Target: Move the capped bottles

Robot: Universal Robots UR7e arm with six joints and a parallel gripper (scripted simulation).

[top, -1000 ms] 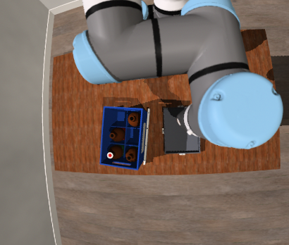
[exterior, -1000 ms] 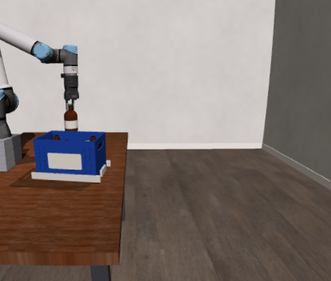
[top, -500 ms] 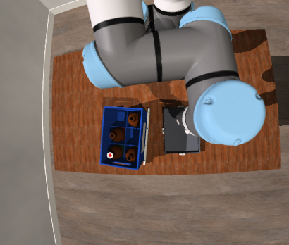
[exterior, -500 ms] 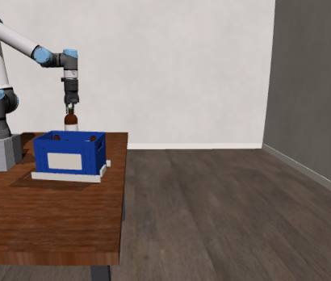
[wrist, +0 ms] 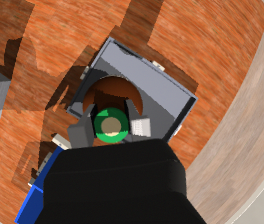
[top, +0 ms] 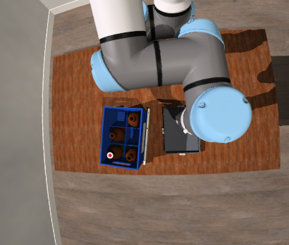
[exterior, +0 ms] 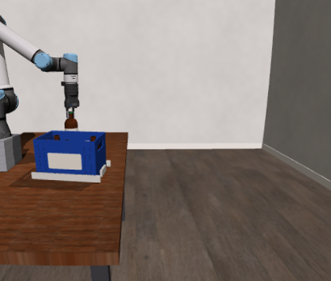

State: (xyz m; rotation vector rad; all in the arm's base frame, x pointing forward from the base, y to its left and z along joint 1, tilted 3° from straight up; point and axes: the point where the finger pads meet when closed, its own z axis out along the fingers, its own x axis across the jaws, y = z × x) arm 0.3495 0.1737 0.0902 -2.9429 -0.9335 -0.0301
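My gripper is now 6 cm above the green-capped bottle. The rest, counted from my hand: brown bottle (15 cm ahead, 27 cm to the right, 14 cm below); blue crate (6 cm ahead, 30 cm to the right, 14 cm below); dark grey tray (6 cm ahead, 1 cm to the right, 21 cm below).
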